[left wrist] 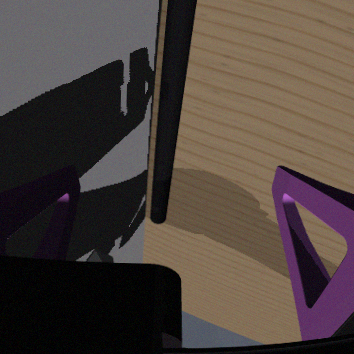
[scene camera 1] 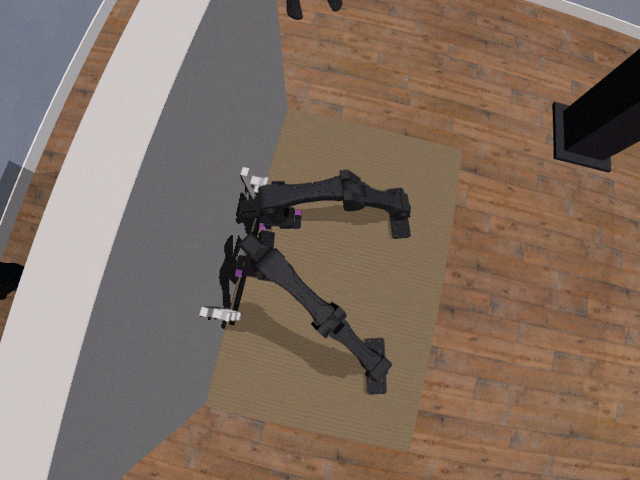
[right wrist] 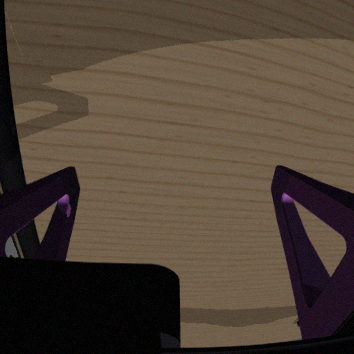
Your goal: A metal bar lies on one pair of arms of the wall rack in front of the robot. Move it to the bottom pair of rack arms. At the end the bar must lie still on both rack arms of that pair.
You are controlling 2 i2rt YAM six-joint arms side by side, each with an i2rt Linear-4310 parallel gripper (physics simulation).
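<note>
The dark metal bar (scene camera 1: 240, 290) (left wrist: 167, 115) (right wrist: 11, 165) runs along the wall, partly hidden under the arms in the scene view. One end shows in the left wrist view. White rack arms (scene camera 1: 219, 313) stick out near its lower end, others (scene camera 1: 258, 181) near the upper end. Which pair bears it, and whether it touches both arms, I cannot tell. My left gripper (scene camera 1: 247, 269) (left wrist: 175, 176) is open and empty; the bar appears between its fingers in the picture, apart from them. My right gripper (scene camera 1: 280, 219) (right wrist: 174, 176) is open and empty, beside the bar.
The grey wall (scene camera 1: 155, 232) stands left of both arms and carries their shadows. A ribbed tan mat (scene camera 1: 361, 273) lies under the arms on the wooden floor (scene camera 1: 516, 289). The two grippers are close together. A black post (scene camera 1: 594, 113) stands at the upper right.
</note>
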